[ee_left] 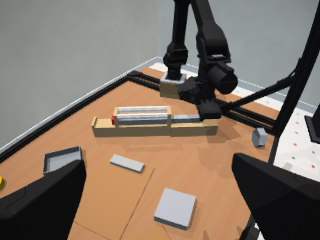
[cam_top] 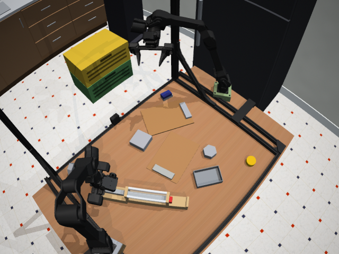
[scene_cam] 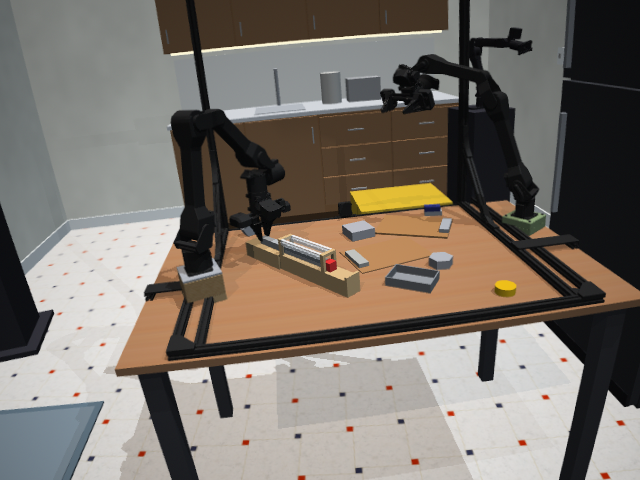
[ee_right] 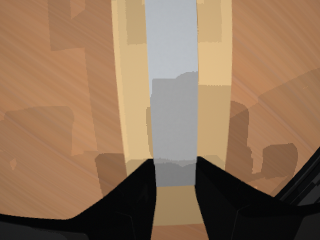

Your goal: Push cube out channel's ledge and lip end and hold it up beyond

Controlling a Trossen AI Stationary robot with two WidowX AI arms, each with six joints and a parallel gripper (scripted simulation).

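My right hand is 260 mm short of the red cube, 120 mm to the right of it and 30 mm above it. Also, from my right hand: yellow disc: 490 mm ahead, 490 mm to the left, 80 mm below; grey tray: 340 mm ahead, 320 mm to the left, 80 mm below; grey block: 20 mm behind, 310 mm to the left, 70 mm below.
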